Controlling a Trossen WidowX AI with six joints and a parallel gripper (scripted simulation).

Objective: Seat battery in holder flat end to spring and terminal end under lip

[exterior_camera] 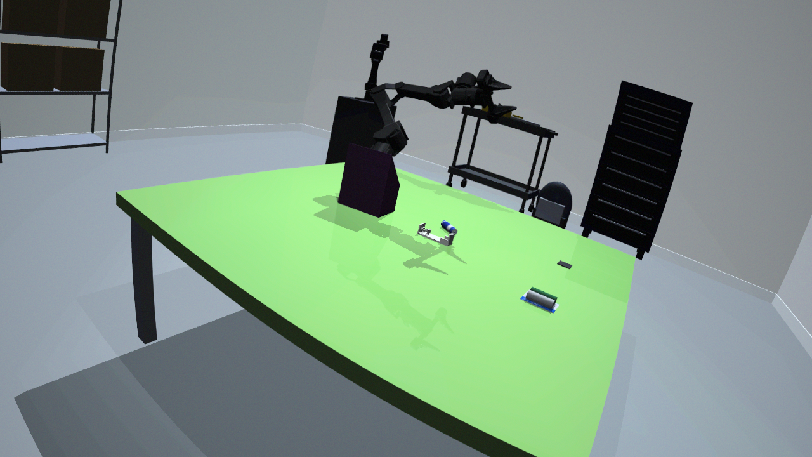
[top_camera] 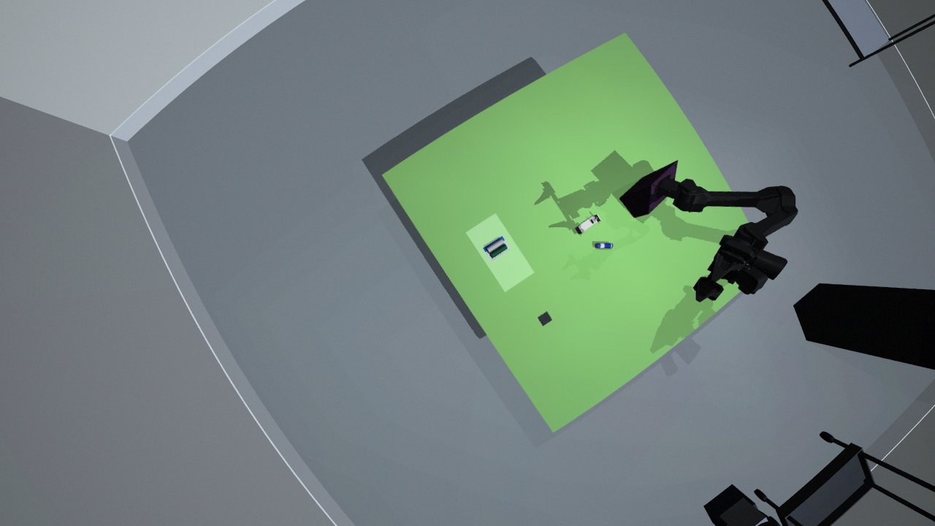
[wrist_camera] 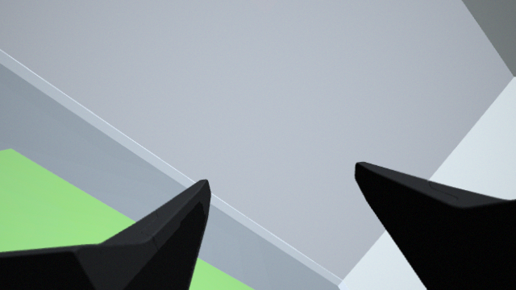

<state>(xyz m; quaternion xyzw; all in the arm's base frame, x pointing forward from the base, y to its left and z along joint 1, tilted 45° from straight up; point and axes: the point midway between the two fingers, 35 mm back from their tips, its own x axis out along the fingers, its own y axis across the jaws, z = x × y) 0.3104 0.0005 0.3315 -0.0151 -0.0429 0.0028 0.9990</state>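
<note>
The battery is 50 mm behind my gripper tip, 130 mm to the right of it and 440 mm below it. From my gripper tip the other things lie so: dark square 310 mm ahead, 440 mm below.
</note>
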